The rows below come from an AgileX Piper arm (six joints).
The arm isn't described. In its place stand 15 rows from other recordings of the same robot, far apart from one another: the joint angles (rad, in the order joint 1, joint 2, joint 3, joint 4, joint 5, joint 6), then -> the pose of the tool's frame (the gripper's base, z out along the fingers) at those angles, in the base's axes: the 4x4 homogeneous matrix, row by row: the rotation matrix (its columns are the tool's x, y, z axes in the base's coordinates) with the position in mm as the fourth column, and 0 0 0 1 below.
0.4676 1.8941 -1.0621 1.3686 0.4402 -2.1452 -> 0.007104, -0.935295, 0.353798, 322.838; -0.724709, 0.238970, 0.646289, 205.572; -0.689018, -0.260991, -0.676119, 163.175; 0, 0, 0, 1
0.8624 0.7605 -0.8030 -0.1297 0.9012 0.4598 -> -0.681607, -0.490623, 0.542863, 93.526; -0.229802, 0.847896, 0.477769, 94.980; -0.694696, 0.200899, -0.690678, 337.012; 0, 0, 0, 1
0.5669 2.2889 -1.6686 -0.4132 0.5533 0.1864 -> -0.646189, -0.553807, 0.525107, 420.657; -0.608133, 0.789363, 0.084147, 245.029; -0.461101, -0.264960, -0.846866, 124.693; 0, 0, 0, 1
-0.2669 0.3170 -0.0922 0.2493 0.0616 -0.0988 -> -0.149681, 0.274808, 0.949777, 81.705; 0.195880, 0.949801, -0.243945, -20.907; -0.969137, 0.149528, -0.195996, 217.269; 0, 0, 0, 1
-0.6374 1.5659 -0.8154 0.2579 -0.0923 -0.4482 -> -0.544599, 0.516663, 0.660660, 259.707; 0.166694, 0.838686, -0.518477, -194.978; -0.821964, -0.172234, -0.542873, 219.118; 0, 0, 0, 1
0.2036 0.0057 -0.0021 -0.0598 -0.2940 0.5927 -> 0.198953, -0.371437, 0.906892, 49.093; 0.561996, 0.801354, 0.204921, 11.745; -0.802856, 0.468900, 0.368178, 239.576; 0, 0, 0, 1
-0.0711 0.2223 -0.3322 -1.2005 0.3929 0.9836 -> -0.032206, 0.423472, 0.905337, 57.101; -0.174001, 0.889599, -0.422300, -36.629; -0.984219, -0.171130, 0.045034, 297.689; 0, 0, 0, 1
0.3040 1.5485 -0.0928 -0.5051 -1.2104 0.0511 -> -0.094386, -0.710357, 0.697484, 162.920; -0.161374, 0.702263, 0.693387, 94.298; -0.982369, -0.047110, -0.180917, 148.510; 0, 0, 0, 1
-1.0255 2.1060 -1.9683 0.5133 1.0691 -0.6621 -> -0.673398, 0.435728, 0.597224, 276.746; 0.436588, 0.886318, -0.154374, -380.649; -0.596595, 0.156785, -0.787078, 283.892; 0, 0, 0, 1
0.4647 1.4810 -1.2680 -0.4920 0.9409 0.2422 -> -0.738679, -0.278960, 0.613624, 292.437; -0.436034, 0.891975, -0.119395, 107.745; -0.514030, -0.355756, -0.780519, 327.050; 0, 0, 0, 1
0.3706 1.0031 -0.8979 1.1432 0.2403 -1.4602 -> 0.073545, -0.560193, 0.825091, 197.953; -0.308941, 0.773836, 0.552932, 98.058; -0.948233, -0.295570, -0.116155, 388.767; 0, 0, 0, 1
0.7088 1.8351 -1.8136 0.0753 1.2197 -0.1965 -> -0.569902, -0.779088, 0.261215, 296.922; -0.711686, 0.626893, 0.317029, 263.062; -0.410748, -0.005228, -0.911734, 340.940; 0, 0, 0, 1
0.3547 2.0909 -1.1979 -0.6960 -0.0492 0.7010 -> -0.653523, -0.364754, 0.663221, 401.102; -0.236077, 0.930743, 0.279258, 151.613; -0.719149, 0.025930, -0.694372, 120.018; 0, 0, 0, 1
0.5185 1.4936 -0.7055 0.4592 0.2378 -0.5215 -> -0.646171, -0.597273, 0.475108, 236.525; -0.452820, 0.801151, 0.391293, 145.893; -0.614342, 0.037704, -0.788138, 190.911; 0, 0, 0, 1
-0.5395 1.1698 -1.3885 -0.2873 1.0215 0.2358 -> -0.494380, 0.700756, 0.514324, 182.199; 0.389485, 0.707549, -0.589640, -134.725; -0.777103, -0.091184, -0.622733, 437.882; 0, 0, 0, 1
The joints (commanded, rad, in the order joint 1, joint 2, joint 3, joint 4, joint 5, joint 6), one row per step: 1.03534 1.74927 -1.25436 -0.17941 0.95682 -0.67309; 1.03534 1.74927 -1.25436 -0.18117 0.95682 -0.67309; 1.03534 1.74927 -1.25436 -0.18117 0.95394 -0.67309; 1.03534 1.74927 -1.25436 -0.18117 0.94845 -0.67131; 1.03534 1.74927 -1.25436 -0.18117 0.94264 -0.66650; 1.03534 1.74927 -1.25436 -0.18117 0.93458 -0.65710; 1.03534 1.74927 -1.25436 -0.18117 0.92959 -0.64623; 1.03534 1.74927 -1.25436 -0.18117 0.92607 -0.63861; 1.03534 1.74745 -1.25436 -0.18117 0.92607 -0.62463; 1.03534 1.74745 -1.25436 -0.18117 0.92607 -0.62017; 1.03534 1.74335 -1.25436 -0.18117 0.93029 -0.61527
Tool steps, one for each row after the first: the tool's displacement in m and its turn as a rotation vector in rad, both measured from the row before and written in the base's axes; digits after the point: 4 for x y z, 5 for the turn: 0.0001 -0.0001 0.0000 -0.00082 -0.00139 0.00070; 0.0001 0.0002 0.0001 0.00254 -0.00127 0.00048; 0.0002 0.0004 0.0001 0.00526 -0.00222 -0.00081; 0.0002 0.0005 0.0001 0.00627 -0.00200 -0.00368; 0.0003 0.0007 0.0002 0.00938 -0.00241 -0.00772; 0.0002 0.0004 0.0001 0.00705 -0.00081 -0.00962; 0.0001 0.0003 0.0001 0.00498 -0.00055 -0.00674; -0.0001 -0.0002 0.0006 0.00501 0.00094 -0.01342; 0.0000 0.0000 0.0000 0.00110 0.00060 -0.00428; -0.0004 -0.0007 0.0013 0.00102 0.00043 -0.00540
